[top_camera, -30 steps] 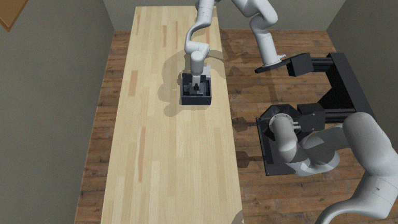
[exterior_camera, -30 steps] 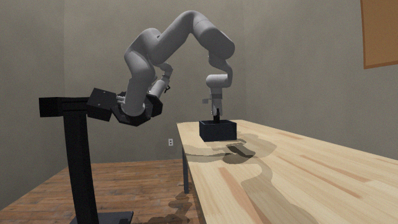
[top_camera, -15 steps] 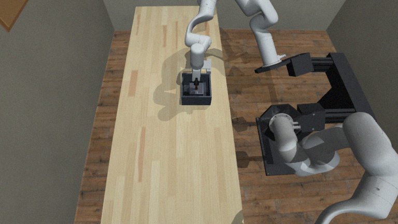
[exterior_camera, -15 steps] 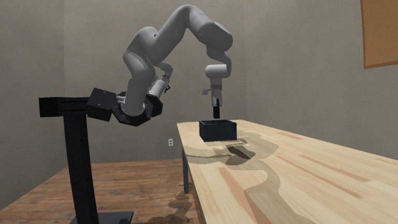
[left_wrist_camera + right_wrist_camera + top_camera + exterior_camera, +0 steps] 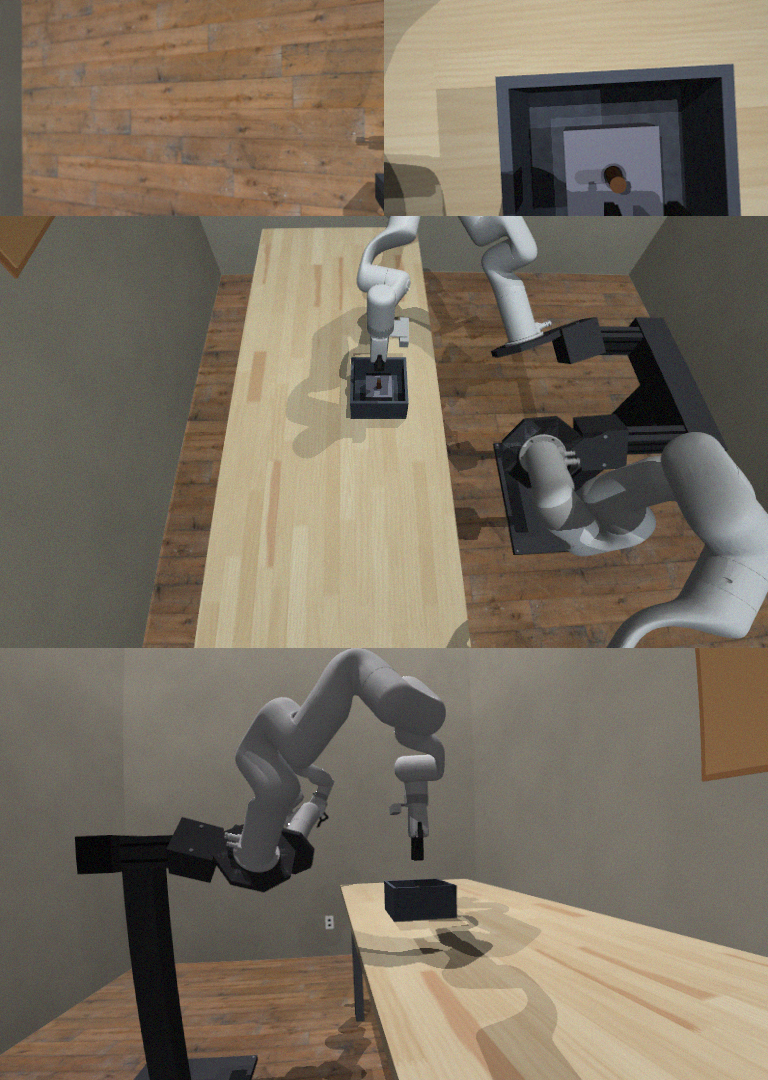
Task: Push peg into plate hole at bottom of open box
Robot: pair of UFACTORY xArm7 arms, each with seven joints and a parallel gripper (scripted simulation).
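Right now the brown peg is 14 cm below my right hand. From my right hand the other things lie so: dark box (16 cm below); then grey plate (15 cm below).
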